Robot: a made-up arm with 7 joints.
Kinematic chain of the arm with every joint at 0, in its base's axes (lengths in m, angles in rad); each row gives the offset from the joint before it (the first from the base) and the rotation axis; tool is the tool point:
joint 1: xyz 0 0.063 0 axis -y
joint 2: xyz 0 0.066 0 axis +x
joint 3: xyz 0 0 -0.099 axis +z
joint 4: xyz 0 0 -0.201 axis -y
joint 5: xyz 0 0 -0.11 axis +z
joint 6: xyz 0 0 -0.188 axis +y
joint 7: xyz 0 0 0 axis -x
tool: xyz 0 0 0
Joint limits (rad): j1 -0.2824..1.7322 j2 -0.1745..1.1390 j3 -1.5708..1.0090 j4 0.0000..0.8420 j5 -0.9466..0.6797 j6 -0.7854..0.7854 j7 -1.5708..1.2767
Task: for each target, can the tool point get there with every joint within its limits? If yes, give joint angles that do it. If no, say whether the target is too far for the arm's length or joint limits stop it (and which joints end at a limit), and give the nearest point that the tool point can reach.
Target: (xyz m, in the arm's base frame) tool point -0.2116 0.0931 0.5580
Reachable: no: joint limits stop it (at a limit: joint 1, joint 2, joint 4) | nearest point 0.1392 0.5964 0.2451 | short by 0.689 m
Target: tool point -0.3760 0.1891 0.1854
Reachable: no: joint limits stop it (at a limit: joint 1, joint 2, joint 4) | nearest point 0.0237 0.6570 0.1362 | short by 0.617 m
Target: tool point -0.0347 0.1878 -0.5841
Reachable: yes | joints -0.0993 0.2781 -1.3496 0.3655 0.1582 -0.1625 0.3995
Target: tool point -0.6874 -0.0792 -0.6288
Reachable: no: too far | nearest point -0.1616 -0.0119 -0.5569 | short by 0.535 m
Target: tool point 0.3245 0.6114 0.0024
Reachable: yes | joints 1.1471 1.0180 0.0172 0.4726 0.4996 -0.4911 -0.2341
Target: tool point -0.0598 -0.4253 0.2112
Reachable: no: joint limits stop it (at a limit: joint 1, joint 2, joint 4) | nearest point 0.4359 -0.1611 0.1540 | short by 0.565 m
